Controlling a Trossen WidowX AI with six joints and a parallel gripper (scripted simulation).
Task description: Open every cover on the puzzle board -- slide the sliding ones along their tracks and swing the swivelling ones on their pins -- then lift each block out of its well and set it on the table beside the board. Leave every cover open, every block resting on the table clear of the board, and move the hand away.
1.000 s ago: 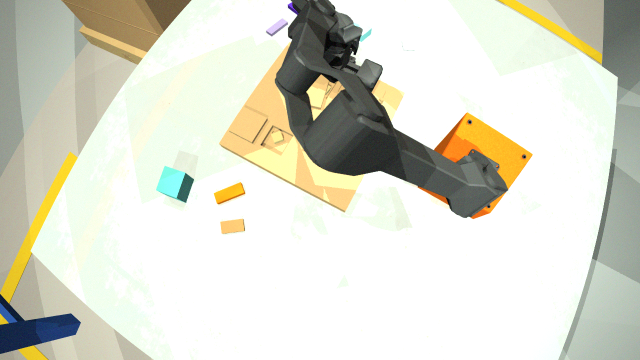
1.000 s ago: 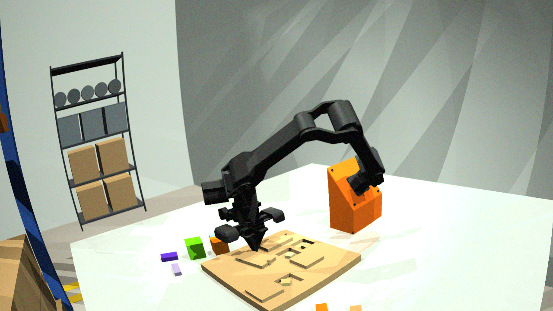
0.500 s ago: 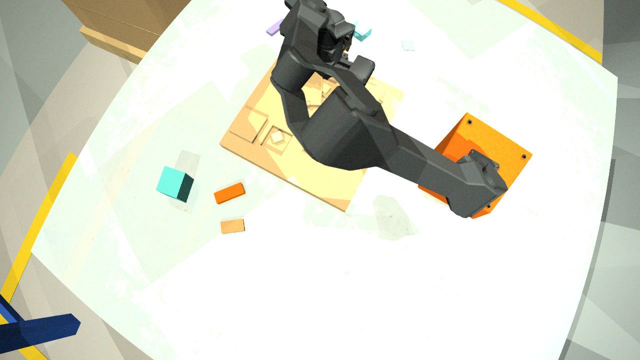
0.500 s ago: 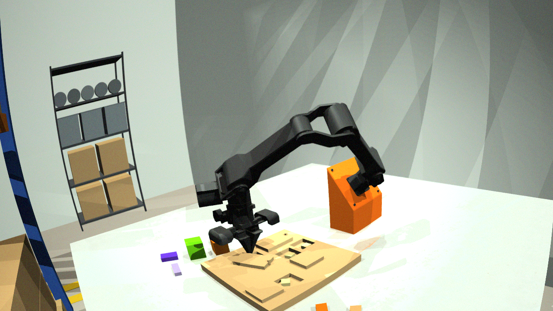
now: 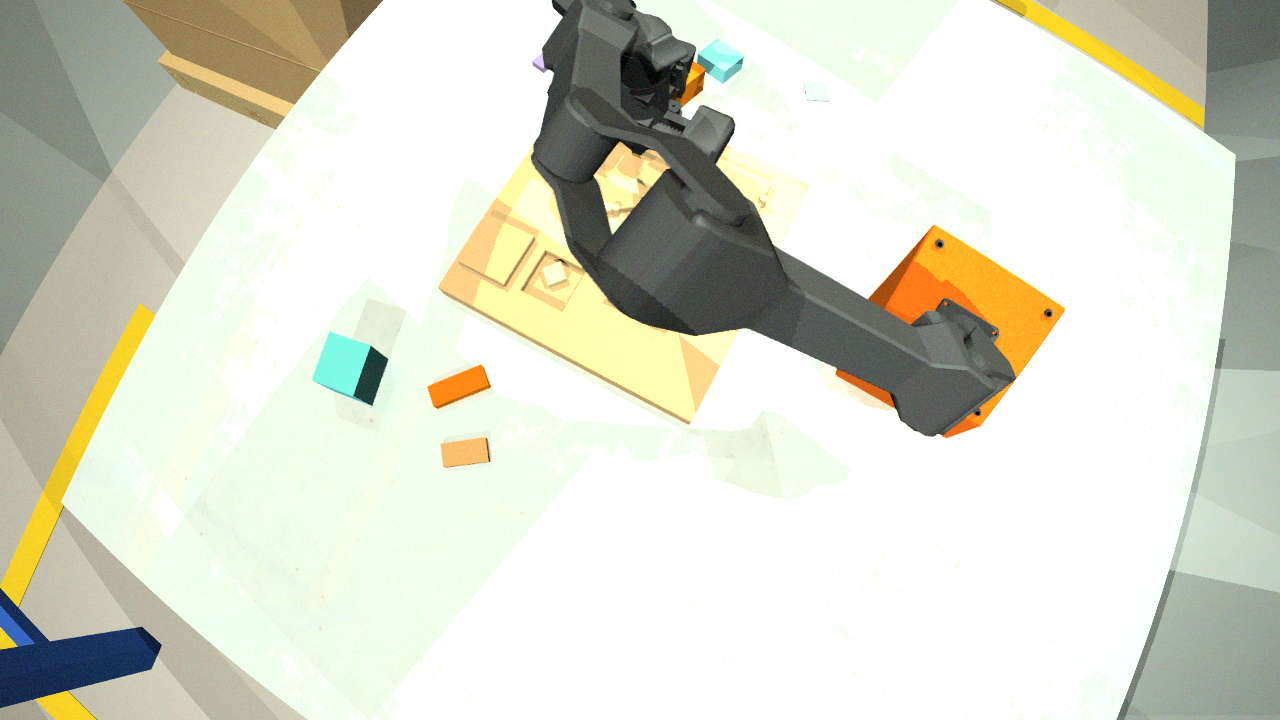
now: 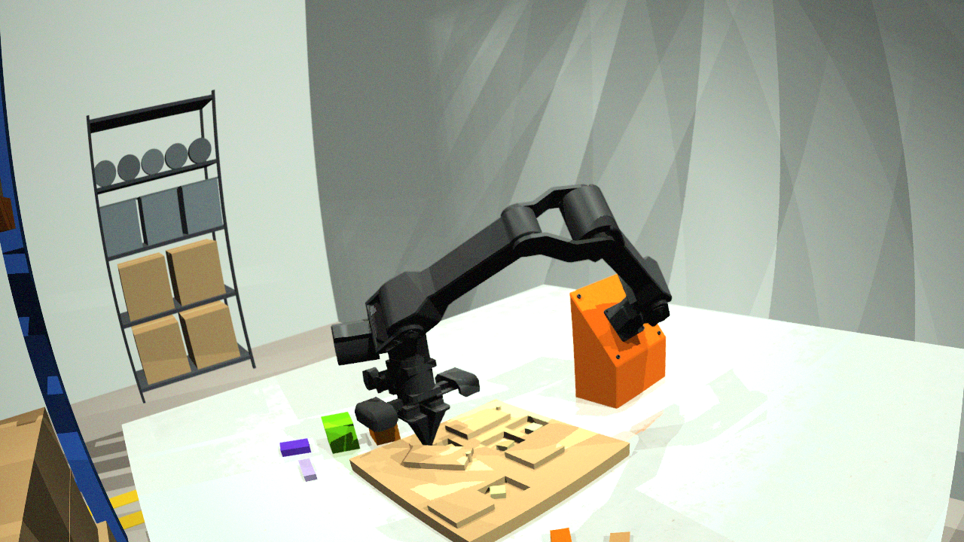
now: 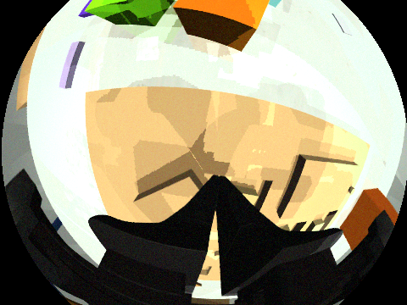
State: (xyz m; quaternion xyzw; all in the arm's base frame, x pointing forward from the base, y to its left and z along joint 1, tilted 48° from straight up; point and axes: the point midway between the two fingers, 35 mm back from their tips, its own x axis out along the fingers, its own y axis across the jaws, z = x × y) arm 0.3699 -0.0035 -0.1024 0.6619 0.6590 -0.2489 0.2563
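Right now the orange cube is 12 cm to the right of my gripper tip and 1 cm ahead of it. The rest, counted from my gripper tip: green cube (14 cm to the right, 8 cm ahead); pale cyan block (18 cm to the right, 2 cm behind, 1 cm below); lilac tile (18 cm ahead, 10 cm to the right, 2 cm below).
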